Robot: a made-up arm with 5 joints. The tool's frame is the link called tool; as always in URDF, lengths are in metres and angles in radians. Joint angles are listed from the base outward. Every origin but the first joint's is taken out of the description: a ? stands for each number. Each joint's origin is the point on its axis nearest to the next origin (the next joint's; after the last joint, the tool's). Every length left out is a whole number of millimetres.
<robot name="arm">
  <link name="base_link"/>
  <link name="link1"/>
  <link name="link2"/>
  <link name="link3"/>
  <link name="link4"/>
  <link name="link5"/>
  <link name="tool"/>
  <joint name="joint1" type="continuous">
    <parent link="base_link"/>
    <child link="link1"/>
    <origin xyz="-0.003 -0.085 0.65" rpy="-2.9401 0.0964 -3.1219"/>
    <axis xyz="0 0 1"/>
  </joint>
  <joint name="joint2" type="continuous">
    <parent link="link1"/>
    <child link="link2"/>
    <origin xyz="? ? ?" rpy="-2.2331 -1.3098 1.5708"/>
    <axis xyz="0 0 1"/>
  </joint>
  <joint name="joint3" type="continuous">
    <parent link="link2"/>
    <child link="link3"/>
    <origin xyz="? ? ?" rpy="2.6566 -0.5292 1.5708"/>
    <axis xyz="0 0 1"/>
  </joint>
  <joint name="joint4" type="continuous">
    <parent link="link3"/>
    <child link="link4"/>
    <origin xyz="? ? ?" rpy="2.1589 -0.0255 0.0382"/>
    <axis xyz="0 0 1"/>
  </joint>
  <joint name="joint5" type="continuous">
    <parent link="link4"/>
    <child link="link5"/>
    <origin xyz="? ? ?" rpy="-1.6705 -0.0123 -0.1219"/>
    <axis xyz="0 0 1"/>
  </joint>
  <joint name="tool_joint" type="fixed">
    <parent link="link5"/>
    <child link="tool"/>
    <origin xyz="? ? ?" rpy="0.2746 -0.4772 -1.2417"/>
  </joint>
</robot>
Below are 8 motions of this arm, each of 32 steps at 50 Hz.
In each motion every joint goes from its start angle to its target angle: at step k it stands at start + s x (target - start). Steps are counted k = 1, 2, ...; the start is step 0. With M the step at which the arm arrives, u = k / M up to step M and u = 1 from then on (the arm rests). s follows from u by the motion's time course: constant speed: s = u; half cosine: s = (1 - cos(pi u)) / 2; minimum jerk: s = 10 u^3 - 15 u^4 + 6 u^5.
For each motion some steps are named. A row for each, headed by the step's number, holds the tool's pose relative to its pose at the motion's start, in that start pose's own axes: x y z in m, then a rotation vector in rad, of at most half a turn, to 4 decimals.
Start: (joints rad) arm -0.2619 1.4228 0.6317 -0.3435 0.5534
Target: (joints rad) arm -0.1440 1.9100 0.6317 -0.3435 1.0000
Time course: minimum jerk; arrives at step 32
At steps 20, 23, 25, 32:
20: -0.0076 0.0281 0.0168 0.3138 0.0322 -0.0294
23: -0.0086 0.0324 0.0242 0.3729 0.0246 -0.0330
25: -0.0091 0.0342 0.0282 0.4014 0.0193 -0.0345
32: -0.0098 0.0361 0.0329 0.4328 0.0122 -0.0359

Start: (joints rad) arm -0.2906 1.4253 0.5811 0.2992 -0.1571
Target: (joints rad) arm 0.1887 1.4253 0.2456 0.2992 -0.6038
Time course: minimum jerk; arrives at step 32
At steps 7, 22, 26, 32:
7: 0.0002 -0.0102 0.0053 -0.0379 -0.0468 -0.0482
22: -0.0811 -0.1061 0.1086 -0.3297 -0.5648 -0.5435
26: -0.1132 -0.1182 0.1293 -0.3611 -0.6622 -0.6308
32: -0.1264 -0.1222 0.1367 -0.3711 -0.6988 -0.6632

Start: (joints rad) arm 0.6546 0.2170 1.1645 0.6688 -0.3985
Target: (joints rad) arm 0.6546 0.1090 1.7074 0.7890 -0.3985
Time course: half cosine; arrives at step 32
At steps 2, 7, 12, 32:
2: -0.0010 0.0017 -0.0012 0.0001 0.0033 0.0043
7: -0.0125 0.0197 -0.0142 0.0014 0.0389 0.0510
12: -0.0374 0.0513 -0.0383 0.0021 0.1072 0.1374
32: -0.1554 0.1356 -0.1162 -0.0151 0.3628 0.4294

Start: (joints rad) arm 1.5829 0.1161 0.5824 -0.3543 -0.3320
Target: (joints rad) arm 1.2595 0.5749 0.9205 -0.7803 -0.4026
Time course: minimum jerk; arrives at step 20
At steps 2, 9, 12, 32:
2: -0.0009 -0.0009 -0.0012 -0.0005 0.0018 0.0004
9: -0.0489 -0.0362 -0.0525 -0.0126 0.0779 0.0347
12: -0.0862 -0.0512 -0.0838 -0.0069 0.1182 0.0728
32: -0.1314 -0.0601 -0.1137 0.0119 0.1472 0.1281

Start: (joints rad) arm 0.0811 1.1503 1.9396 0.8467 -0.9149
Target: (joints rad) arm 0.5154 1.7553 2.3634 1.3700 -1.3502
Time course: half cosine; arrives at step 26
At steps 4, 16, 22, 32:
4: 0.0078 -0.0117 -0.0118 -0.0022 0.0164 -0.0584
16: 0.0170 -0.1605 -0.1453 -0.0093 0.1789 -0.6914
22: -0.0191 -0.2183 -0.2049 0.0046 0.2464 -0.9536
32: -0.0294 -0.2290 -0.2180 0.0095 0.2614 -1.0087

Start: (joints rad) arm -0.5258 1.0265 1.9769 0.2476 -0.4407
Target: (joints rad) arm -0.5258 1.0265 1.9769 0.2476 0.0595
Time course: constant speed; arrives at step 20
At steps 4, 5, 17, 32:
4: -0.0181 0.0299 0.0013 0.0459 0.0241 0.0855
5: -0.0230 0.0371 0.0019 0.0574 0.0301 0.1069
17: -0.0926 0.1135 0.0178 0.1953 0.1024 0.3635
32: -0.1126 0.1292 0.0241 0.2297 0.1205 0.4277

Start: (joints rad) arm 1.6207 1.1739 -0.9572 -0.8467 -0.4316
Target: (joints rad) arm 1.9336 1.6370 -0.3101 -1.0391 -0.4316
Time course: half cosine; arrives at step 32
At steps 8, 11, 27, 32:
8: -0.0211 0.0015 -0.0033 -0.0607 -0.0348 0.0254
11: -0.0384 0.0031 -0.0079 -0.1095 -0.0595 0.0457
27: -0.1413 0.0160 -0.0628 -0.3786 -0.1516 0.1640
32: -0.1505 0.0175 -0.0694 -0.4004 -0.1562 0.1747

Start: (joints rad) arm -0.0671 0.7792 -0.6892 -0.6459 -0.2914
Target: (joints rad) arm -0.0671 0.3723 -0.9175 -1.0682 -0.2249
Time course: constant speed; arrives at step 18
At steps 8, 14, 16, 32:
8: -0.0267 0.0507 0.0066 -0.0597 -0.0441 0.1445
14: -0.0505 0.0845 0.0087 -0.1072 -0.0774 0.2492
16: -0.0590 0.0949 0.0088 -0.1236 -0.0885 0.2835
32: -0.0678 0.1049 0.0087 -0.1403 -0.0997 0.3176

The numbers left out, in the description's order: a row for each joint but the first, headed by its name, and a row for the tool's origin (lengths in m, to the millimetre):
joint2: 0.439 -0.019 0
joint3: -0.038 -0.008 0
joint4: -0.01 -0.033 0
joint5: 0.03 0.155 0
tool: 0.274 -0.217 0

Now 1 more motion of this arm.
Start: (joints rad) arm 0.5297 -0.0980 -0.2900 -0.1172 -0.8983
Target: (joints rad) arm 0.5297 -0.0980 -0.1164 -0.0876 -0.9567
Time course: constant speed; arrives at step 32
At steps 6, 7, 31, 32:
6: -0.0038 0.0079 0.0026 0.0031 -0.0050 0.0192
7: -0.0045 0.0092 0.0030 0.0037 -0.0059 0.0224
31: -0.0218 0.0396 0.0132 0.0166 -0.0253 0.0993
32: -0.0226 0.0409 0.0136 0.0172 -0.0261 0.1025

